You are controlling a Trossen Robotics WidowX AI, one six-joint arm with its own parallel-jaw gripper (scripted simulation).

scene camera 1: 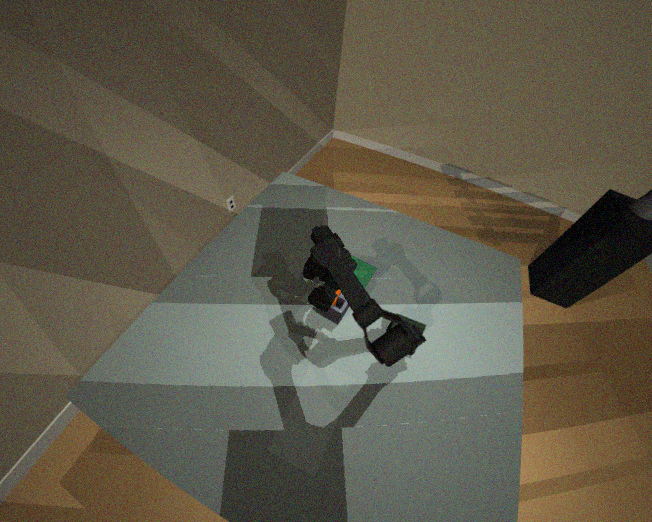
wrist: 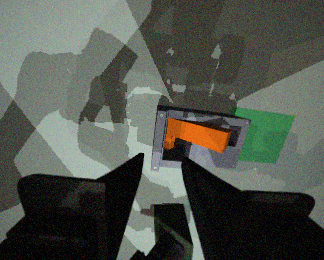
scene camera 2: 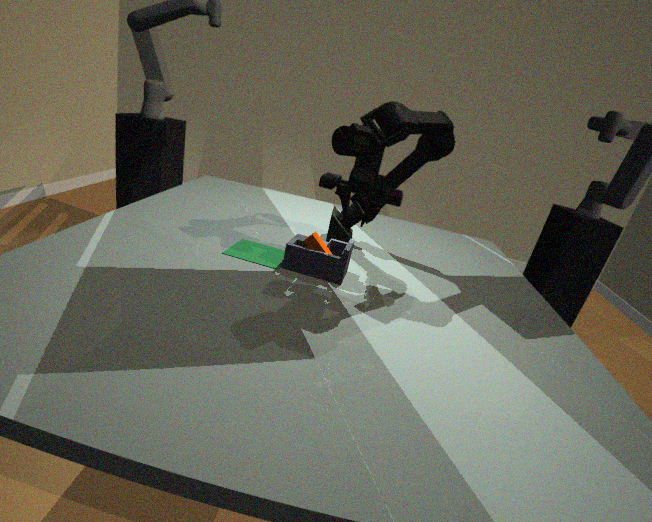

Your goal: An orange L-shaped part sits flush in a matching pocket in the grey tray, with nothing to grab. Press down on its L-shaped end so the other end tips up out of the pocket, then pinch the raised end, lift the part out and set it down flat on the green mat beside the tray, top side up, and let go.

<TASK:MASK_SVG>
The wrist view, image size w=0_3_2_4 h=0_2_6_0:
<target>my gripper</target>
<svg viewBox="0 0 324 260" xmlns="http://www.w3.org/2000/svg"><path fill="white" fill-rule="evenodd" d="M182 158L183 182L205 260L324 260L324 228L321 228L312 218L309 218L310 212L315 206L314 197L302 192L240 191L216 175L211 174L211 172L188 157ZM144 153L137 154L112 172L96 179L55 176L52 174L32 174L22 177L17 183L17 190L25 216L6 232L7 238L0 243L0 260L116 260L141 179Z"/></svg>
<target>orange L-shaped part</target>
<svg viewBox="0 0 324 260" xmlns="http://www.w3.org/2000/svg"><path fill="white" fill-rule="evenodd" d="M168 118L164 149L171 150L176 148L179 138L221 154L227 148L231 129L198 121Z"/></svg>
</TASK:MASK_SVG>
